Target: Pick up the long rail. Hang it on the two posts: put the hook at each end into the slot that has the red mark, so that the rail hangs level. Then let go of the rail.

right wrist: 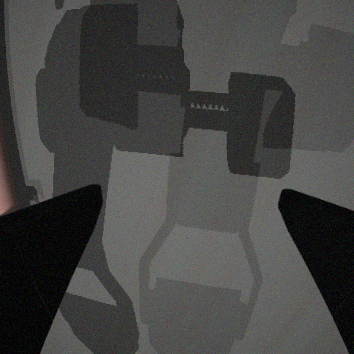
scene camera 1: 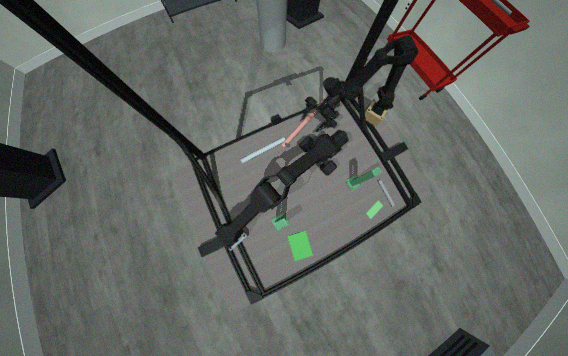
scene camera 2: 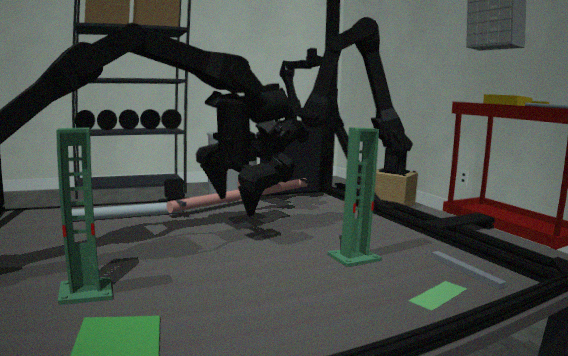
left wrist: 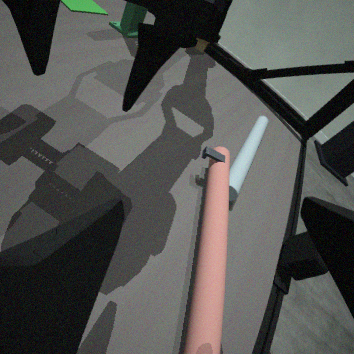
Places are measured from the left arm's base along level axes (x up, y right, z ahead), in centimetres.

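Where they show: left gripper, fingertip midpoint: [scene camera 1: 309, 126] [left wrist: 213, 206]; right gripper, fingertip midpoint: [right wrist: 192, 195] [scene camera 2: 236, 206] [left wrist: 80, 90]; left arm's base, origin of the base link: [scene camera 1: 377, 109] [scene camera 2: 394, 171]; right arm's base, origin of the base link: [scene camera 1: 231, 234].
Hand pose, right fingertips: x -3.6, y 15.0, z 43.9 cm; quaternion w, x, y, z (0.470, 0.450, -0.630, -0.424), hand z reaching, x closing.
Things, the pixels of their centre, and the offset from my right fingertips. "*": a spot on its surface instead.
- long pink rail, body centre: [scene camera 2: 246, 192] [scene camera 1: 308, 117] dx -2.8, dy +14.7, dz -20.2 cm
- grey hook, surface spot: [left wrist: 214, 154] * dx -1.5, dy +15.0, dz +0.8 cm
- pale blue bar, body centre: [left wrist: 249, 146] [scene camera 2: 126, 211] [scene camera 1: 263, 150] dx -3.8, dy +23.9, dz +9.3 cm
- thin grey bar, body centre: [scene camera 2: 466, 268] [scene camera 1: 386, 193] dx -4.6, dy -41.9, dz -7.8 cm
The long pink rail [scene camera 1: 300, 129] [scene camera 2: 212, 202] [left wrist: 207, 260] [right wrist: 4, 185] lies low over the table at the back, with a grey hook [left wrist: 214, 154] near one end; its far end is partly covered. My left gripper [scene camera 1: 316, 116] [left wrist: 213, 206] is open over the rail, its fingers on either side in the left wrist view. My right gripper [scene camera 1: 317, 156] [scene camera 2: 237, 205] [left wrist: 80, 90] [right wrist: 192, 195] is open and empty, beside the rail. Two green posts stand upright: the left one [scene camera 2: 82, 260] [scene camera 1: 280, 221] and the right one [scene camera 2: 352, 235] [scene camera 1: 353, 183], each with red marks [scene camera 2: 93, 229] [scene camera 2: 372, 205].
A pale blue bar [scene camera 1: 262, 150] [scene camera 2: 125, 210] [left wrist: 250, 150] lies by the rail's near end. Green patches [scene camera 1: 300, 245] [scene camera 1: 374, 210] [scene camera 2: 117, 337] [scene camera 2: 438, 295] and a thin grey bar [scene camera 1: 386, 193] [scene camera 2: 469, 269] lie towards the front. A wooden box [scene camera 1: 375, 114] [scene camera 2: 397, 187] is beyond the black frame.
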